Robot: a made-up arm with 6 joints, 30 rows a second.
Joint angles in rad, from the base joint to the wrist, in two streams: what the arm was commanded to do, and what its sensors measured. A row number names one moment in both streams.
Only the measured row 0 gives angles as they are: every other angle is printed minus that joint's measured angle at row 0.
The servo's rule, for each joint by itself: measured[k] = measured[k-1] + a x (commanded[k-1-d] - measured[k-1]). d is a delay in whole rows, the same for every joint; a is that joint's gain. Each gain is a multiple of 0.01, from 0.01 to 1. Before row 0 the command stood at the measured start. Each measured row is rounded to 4 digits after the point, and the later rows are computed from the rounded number. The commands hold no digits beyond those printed.
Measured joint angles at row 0: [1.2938, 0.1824, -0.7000, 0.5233, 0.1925, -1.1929]
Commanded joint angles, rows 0 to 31: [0.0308, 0.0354, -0.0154, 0.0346, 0.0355, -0.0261]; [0.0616, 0.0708, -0.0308, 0.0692, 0.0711, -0.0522]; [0.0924, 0.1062, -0.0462, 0.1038, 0.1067, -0.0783]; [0.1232, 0.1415, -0.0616, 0.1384, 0.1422, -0.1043]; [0.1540, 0.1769, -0.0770, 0.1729, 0.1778, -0.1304]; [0.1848, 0.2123, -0.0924, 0.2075, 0.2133, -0.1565]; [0.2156, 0.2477, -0.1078, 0.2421, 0.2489, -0.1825]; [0.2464, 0.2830, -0.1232, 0.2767, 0.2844, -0.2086]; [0.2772, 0.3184, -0.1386, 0.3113, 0.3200, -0.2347]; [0.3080, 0.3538, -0.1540, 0.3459, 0.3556, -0.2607]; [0.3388, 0.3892, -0.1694, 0.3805, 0.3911, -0.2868]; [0.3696, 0.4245, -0.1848, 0.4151, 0.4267, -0.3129]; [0.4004, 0.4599, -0.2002, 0.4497, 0.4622, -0.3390]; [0.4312, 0.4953, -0.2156, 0.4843, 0.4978, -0.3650]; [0.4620, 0.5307, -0.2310, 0.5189, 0.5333, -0.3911]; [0.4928, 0.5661, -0.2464, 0.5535, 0.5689, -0.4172]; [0.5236, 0.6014, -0.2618, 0.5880, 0.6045, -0.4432]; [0.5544, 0.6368, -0.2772, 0.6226, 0.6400, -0.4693]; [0.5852, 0.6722, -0.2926, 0.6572, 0.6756, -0.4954]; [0.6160, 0.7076, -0.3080, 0.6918, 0.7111, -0.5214]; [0.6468, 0.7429, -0.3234, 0.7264, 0.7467, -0.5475]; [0.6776, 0.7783, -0.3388, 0.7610, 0.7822, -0.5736]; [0.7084, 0.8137, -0.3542, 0.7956, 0.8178, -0.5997]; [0.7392, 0.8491, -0.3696, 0.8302, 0.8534, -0.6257]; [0.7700, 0.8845, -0.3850, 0.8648, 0.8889, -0.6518]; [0.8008, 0.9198, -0.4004, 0.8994, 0.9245, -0.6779]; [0.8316, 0.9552, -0.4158, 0.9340, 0.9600, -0.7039]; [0.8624, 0.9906, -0.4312, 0.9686, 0.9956, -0.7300]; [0.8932, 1.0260, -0.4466, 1.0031, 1.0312, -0.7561]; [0.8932, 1.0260, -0.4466, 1.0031, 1.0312, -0.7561]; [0.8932, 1.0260, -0.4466, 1.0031, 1.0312, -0.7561]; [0.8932, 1.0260, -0.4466, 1.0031, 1.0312, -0.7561]
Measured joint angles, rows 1 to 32: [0.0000, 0.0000, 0.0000, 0.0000, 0.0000, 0.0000]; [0.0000, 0.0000, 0.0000, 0.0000, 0.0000, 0.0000]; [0.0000, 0.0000, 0.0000, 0.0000, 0.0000, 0.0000]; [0.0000, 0.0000, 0.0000, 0.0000, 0.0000, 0.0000]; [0.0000, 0.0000, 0.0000, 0.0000, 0.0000, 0.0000]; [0.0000, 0.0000, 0.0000, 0.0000, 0.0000, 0.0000]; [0.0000, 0.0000, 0.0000, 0.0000, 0.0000, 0.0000]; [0.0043, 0.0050, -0.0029, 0.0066, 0.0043, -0.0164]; [0.0123, 0.0142, -0.0082, 0.0185, 0.0123, -0.0390]; [0.0235, 0.0271, -0.0154, 0.0347, 0.0236, -0.0638]; [0.0375, 0.0431, -0.0242, 0.0544, 0.0378, -0.0893]; [0.0538, 0.0618, -0.0342, 0.0769, 0.0546, -0.1152]; [0.0721, 0.0829, -0.0453, 0.1017, 0.0736, -0.1412]; [0.0922, 0.1060, -0.0572, 0.1284, 0.0946, -0.1672]; [0.1138, 0.1308, -0.0697, 0.1566, 0.1174, -0.1933]; [0.1367, 0.1571, -0.0828, 0.1860, 0.1417, -0.2194]; [0.1607, 0.1846, -0.0963, 0.2164, 0.1674, -0.2454]; [0.1856, 0.2132, -0.1102, 0.2476, 0.1942, -0.2715]; [0.2114, 0.2428, -0.1244, 0.2794, 0.2221, -0.2976]; [0.2379, 0.2732, -0.1388, 0.3118, 0.2509, -0.3237]; [0.2650, 0.3043, -0.1534, 0.3446, 0.2805, -0.3497]; [0.2926, 0.3360, -0.1681, 0.3777, 0.3108, -0.3758]; [0.3206, 0.3682, -0.1830, 0.4111, 0.3418, -0.4019]; [0.3490, 0.4008, -0.1980, 0.4447, 0.3733, -0.4279]; [0.3778, 0.4338, -0.2130, 0.4785, 0.4053, -0.4540]; [0.4068, 0.4672, -0.2281, 0.5125, 0.4377, -0.4801]; [0.4361, 0.5009, -0.2433, 0.5466, 0.4705, -0.5061]; [0.4656, 0.5348, -0.2585, 0.5808, 0.5036, -0.5322]; [0.4953, 0.5689, -0.2738, 0.6150, 0.5370, -0.5583]; [0.5251, 0.6032, -0.2891, 0.6493, 0.5707, -0.5844]; [0.5551, 0.6376, -0.3044, 0.6837, 0.6046, -0.6104]; [0.5852, 0.6722, -0.3197, 0.7181, 0.6387, -0.6365]
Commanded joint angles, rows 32 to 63: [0.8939, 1.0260, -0.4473, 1.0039, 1.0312, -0.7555]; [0.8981, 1.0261, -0.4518, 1.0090, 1.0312, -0.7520]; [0.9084, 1.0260, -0.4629, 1.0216, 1.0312, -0.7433]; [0.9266, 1.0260, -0.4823, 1.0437, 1.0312, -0.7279]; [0.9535, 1.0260, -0.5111, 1.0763, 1.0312, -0.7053]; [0.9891, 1.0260, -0.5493, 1.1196, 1.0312, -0.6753]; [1.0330, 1.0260, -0.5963, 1.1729, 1.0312, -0.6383]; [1.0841, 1.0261, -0.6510, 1.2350, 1.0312, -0.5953]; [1.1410, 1.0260, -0.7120, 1.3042, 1.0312, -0.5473]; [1.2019, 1.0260, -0.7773, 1.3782, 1.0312, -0.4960]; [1.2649, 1.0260, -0.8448, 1.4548, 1.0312, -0.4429]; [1.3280, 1.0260, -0.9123, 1.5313, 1.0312, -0.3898]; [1.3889, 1.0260, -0.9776, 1.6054, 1.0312, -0.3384]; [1.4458, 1.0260, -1.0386, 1.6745, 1.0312, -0.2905]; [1.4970, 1.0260, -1.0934, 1.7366, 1.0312, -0.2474]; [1.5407, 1.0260, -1.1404, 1.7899, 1.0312, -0.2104]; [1.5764, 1.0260, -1.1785, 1.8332, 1.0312, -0.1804]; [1.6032, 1.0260, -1.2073, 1.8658, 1.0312, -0.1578]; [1.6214, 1.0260, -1.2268, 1.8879, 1.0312, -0.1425]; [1.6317, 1.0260, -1.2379, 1.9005, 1.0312, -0.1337]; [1.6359, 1.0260, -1.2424, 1.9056, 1.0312, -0.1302]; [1.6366, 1.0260, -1.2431, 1.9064, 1.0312, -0.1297]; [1.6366, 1.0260, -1.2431, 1.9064, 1.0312, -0.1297]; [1.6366, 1.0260, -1.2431, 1.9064, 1.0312, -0.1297]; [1.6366, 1.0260, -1.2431, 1.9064, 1.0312, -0.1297]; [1.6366, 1.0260, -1.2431, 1.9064, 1.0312, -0.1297]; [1.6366, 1.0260, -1.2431, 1.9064, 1.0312, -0.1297]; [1.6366, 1.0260, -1.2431, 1.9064, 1.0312, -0.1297]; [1.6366, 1.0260, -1.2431, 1.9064, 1.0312, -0.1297]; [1.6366, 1.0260, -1.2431, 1.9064, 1.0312, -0.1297]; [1.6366, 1.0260, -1.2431, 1.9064, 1.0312, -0.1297]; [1.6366, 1.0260, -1.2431, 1.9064, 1.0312, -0.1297]
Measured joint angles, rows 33 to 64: [0.6154, 0.7069, -0.3350, 0.7525, 0.6730, -0.6626]; [0.6457, 0.7417, -0.3504, 0.7870, 0.7074, -0.6886]; [0.6760, 0.7765, -0.3658, 0.8215, 0.7420, -0.7147]; [0.7064, 0.8114, -0.3812, 0.8560, 0.7767, -0.7408]; [0.7326, 0.8414, -0.3936, 0.8839, 0.8072, -0.7504]; [0.7551, 0.8672, -0.4037, 0.9065, 0.8341, -0.7540]; [0.7744, 0.8894, -0.4119, 0.9249, 0.8578, -0.7553]; [0.7911, 0.9085, -0.4186, 0.9399, 0.8786, -0.7554]; [0.8061, 0.9250, -0.4249, 0.9530, 0.8969, -0.7533]; [0.8204, 0.9391, -0.4321, 0.9660, 0.9130, -0.7470]; [0.8353, 0.9513, -0.4416, 0.9808, 0.9272, -0.7350]; [0.8518, 0.9618, -0.4548, 0.9989, 0.9397, -0.7163]; [0.8710, 0.9708, -0.4728, 1.0218, 0.9507, -0.6905]; [0.8937, 0.9785, -0.4963, 1.0505, 0.9604, -0.6576]; [0.9204, 0.9852, -0.5257, 1.0856, 0.9689, -0.6184]; [0.9513, 0.9909, -0.5611, 1.1271, 0.9764, -0.5736]; [0.9864, 0.9958, -0.6022, 1.1748, 0.9830, -0.5247]; [1.0254, 1.0000, -0.6483, 1.2280, 0.9888, -0.4732]; [1.0678, 1.0036, -0.6985, 1.2856, 0.9939, -0.4207]; [1.1128, 1.0067, -0.7515, 1.3464, 0.9984, -0.3689]; [1.1594, 1.0094, -0.8060, 1.4087, 1.0023, -0.3195]; [1.2067, 1.0117, -0.8606, 1.4710, 1.0058, -0.2741]; [1.2535, 1.0137, -0.9138, 1.5316, 1.0088, -0.2340]; [1.2987, 1.0154, -0.9641, 1.5889, 1.0115, -0.2002]; [1.3413, 1.0169, -1.0103, 1.6415, 1.0139, -0.1735]; [1.3805, 1.0182, -1.0514, 1.6883, 1.0160, -0.1540]; [1.4157, 1.0193, -1.0868, 1.7286, 1.0178, -0.1412]; [1.4465, 1.0202, -1.1164, 1.7622, 1.0194, -0.1343]; [1.4731, 1.0210, -1.1405, 1.7896, 1.0208, -0.1314]; [1.4960, 1.0217, -1.1600, 1.8118, 1.0220, -0.1303]; [1.5157, 1.0223, -1.1758, 1.8298, 1.0231, -0.1299]; [1.5326, 1.0228, -1.1886, 1.8444, 1.0241, -0.1298]
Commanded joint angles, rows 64 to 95: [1.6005, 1.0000, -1.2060, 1.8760, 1.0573, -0.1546]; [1.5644, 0.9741, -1.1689, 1.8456, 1.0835, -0.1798]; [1.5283, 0.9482, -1.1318, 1.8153, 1.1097, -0.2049]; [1.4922, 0.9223, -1.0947, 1.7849, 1.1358, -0.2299]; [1.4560, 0.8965, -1.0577, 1.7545, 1.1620, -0.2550]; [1.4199, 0.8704, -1.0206, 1.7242, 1.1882, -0.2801]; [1.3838, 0.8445, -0.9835, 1.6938, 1.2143, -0.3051]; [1.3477, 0.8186, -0.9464, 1.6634, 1.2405, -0.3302]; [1.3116, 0.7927, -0.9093, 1.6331, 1.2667, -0.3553]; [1.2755, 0.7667, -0.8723, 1.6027, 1.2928, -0.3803]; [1.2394, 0.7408, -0.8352, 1.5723, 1.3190, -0.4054]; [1.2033, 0.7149, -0.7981, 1.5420, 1.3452, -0.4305]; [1.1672, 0.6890, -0.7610, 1.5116, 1.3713, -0.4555]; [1.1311, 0.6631, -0.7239, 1.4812, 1.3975, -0.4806]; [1.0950, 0.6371, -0.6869, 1.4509, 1.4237, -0.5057]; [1.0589, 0.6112, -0.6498, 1.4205, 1.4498, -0.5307]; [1.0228, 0.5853, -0.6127, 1.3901, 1.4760, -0.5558]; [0.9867, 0.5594, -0.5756, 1.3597, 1.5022, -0.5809]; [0.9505, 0.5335, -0.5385, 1.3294, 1.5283, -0.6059]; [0.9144, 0.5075, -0.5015, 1.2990, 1.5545, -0.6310]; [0.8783, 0.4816, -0.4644, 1.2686, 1.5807, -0.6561]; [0.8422, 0.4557, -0.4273, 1.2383, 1.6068, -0.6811]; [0.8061, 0.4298, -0.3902, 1.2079, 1.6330, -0.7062]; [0.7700, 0.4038, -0.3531, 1.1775, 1.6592, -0.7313]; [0.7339, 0.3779, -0.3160, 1.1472, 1.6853, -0.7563]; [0.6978, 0.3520, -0.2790, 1.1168, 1.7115, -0.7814]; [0.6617, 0.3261, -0.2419, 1.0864, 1.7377, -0.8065]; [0.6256, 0.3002, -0.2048, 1.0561, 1.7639, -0.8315]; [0.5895, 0.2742, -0.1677, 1.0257, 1.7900, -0.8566]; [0.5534, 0.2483, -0.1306, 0.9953, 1.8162, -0.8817]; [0.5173, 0.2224, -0.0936, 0.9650, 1.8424, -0.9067]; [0.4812, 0.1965, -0.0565, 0.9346, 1.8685, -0.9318]
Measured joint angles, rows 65 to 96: [1.5472, 1.0232, -1.1990, 1.8562, 1.0250, -0.1297]; [1.5597, 1.0236, -1.2074, 1.8657, 1.0257, -0.1297]; [1.5705, 1.0239, -1.2142, 1.8734, 1.0264, -0.1297]; [1.5798, 1.0242, -1.2197, 1.8797, 1.0270, -0.1297]; [1.5878, 1.0245, -1.2241, 1.8848, 1.0275, -0.1297]; [1.5946, 1.0247, -1.2277, 1.8889, 1.0279, -0.1297]; [1.6005, 1.0249, -1.2306, 1.8922, 1.0283, -0.1297]; [1.6005, 1.0214, -1.2259, 1.8891, 1.0318, -0.1454]; [1.5954, 1.0148, -1.2151, 1.8808, 1.0380, -0.1671]; [1.5860, 1.0055, -1.1993, 1.8684, 1.0466, -0.1909]; [1.5729, 0.9939, -1.1794, 1.8525, 1.0573, -0.2155]; [1.5565, 0.9803, -1.1563, 1.8339, 1.0699, -0.2404]; [1.5374, 0.9649, -1.1305, 1.8131, 1.0841, -0.2654]; [1.5159, 0.9480, -1.1026, 1.7904, 1.0997, -0.2904]; [1.4924, 0.9299, -1.0729, 1.7663, 1.1166, -0.3155]; [1.4671, 0.9107, -1.0418, 1.7410, 1.1346, -0.3406]; [1.4403, 0.8905, -1.0096, 1.7147, 1.1536, -0.3656]; [1.4122, 0.8695, -0.9765, 1.6876, 1.1734, -0.3907]; [1.3830, 0.8479, -0.9426, 1.6599, 1.1940, -0.4158]; [1.3528, 0.8257, -0.9081, 1.6317, 1.2153, -0.4408]; [1.3218, 0.8029, -0.8731, 1.6031, 1.2372, -0.4659]; [1.2900, 0.7797, -0.8377, 1.5742, 1.2596, -0.4910]; [1.2576, 0.7561, -0.8020, 1.5450, 1.2824, -0.5160]; [1.2247, 0.7322, -0.7660, 1.5156, 1.3056, -0.5411]; [1.1914, 0.7080, -0.7298, 1.4860, 1.3292, -0.5662]; [1.1577, 0.6836, -0.6935, 1.4562, 1.3531, -0.5912]; [1.1236, 0.6589, -0.6570, 1.4263, 1.3773, -0.6163]; [1.0893, 0.6341, -0.6204, 1.3963, 1.4017, -0.6414]; [1.0547, 0.6091, -0.5837, 1.3663, 1.4263, -0.6664]; [1.0199, 0.5840, -0.5469, 1.3362, 1.4511, -0.6915]; [0.9849, 0.5588, -0.5101, 1.3060, 1.4761, -0.7166]; [0.9498, 0.5335, -0.4732, 1.2758, 1.5012, -0.7416]
